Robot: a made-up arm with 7 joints.
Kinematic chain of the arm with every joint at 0, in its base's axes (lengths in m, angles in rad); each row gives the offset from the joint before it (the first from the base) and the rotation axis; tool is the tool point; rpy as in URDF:
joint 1: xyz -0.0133 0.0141 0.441 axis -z
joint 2: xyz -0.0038 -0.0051 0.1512 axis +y
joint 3: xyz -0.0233 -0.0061 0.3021 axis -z
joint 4: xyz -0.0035 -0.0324 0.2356 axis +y
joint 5: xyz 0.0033 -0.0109 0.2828 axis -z
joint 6: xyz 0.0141 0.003 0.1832 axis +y
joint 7: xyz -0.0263 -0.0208 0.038 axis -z
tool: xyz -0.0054 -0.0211 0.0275 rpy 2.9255 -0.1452 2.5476
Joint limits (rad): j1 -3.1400..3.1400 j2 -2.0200..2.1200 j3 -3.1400..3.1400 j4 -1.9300..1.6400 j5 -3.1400..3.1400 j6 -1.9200..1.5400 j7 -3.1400..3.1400
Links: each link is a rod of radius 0.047 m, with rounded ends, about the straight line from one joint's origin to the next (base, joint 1, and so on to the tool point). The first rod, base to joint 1, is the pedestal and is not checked.
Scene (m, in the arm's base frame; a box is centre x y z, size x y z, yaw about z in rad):
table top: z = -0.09
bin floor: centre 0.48 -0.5 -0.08 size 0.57 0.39 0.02 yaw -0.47
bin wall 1: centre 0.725 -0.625 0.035 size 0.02 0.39 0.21 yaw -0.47
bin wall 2: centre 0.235 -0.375 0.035 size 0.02 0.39 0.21 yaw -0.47
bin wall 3: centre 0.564 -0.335 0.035 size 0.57 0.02 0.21 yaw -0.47
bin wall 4: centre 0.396 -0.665 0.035 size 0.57 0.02 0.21 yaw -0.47
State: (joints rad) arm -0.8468 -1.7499 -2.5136 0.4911 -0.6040 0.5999 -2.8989
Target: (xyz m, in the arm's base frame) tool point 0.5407 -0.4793 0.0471
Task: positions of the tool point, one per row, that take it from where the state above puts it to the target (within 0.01 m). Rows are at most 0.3 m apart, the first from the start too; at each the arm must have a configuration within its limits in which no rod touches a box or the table.
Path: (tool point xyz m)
1: -0.5771 -0.7242 0.2021
2: -0.3525 -0.8207 0.2162
3: -0.1018 -0.8486 0.2308
4: 0.1498 -0.7984 0.2483
5: 0.3735 -0.6710 0.2710
6: 0.5407 -0.4793 0.2997
7: 0.5509 -0.4880 0.1746
8: 0.5407 -0.4793 0.0471

